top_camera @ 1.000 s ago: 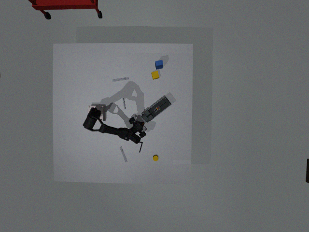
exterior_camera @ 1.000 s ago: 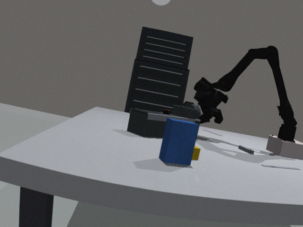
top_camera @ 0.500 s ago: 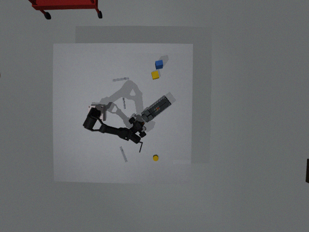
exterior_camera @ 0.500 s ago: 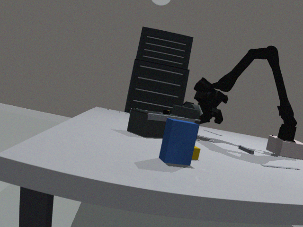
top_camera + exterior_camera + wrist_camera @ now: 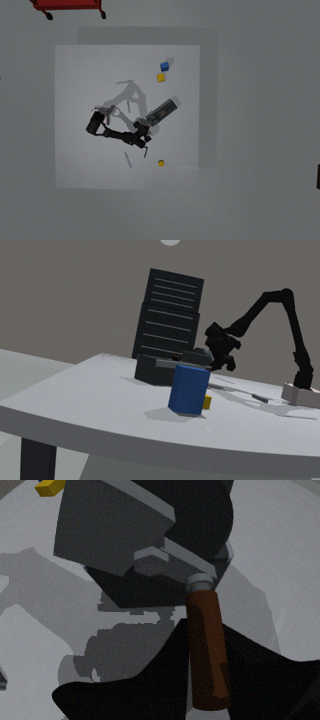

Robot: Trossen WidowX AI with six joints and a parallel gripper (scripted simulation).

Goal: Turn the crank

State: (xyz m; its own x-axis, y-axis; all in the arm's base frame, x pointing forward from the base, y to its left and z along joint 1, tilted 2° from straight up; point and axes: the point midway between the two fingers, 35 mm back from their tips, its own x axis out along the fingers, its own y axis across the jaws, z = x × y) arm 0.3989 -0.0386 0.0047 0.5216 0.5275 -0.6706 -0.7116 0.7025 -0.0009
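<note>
The brown crank handle lies 1 cm behind my gripper tip, 1 cm to the right of it and 3 cm above it. The rest, counted from my gripper tip: red pointer (11 cm ahead, 14 cm to the left, 4 cm above); black hex key (21 cm to the right, 4 cm below); yellow block (4 cm ahead, 44 cm to the left, 3 cm below).
</note>
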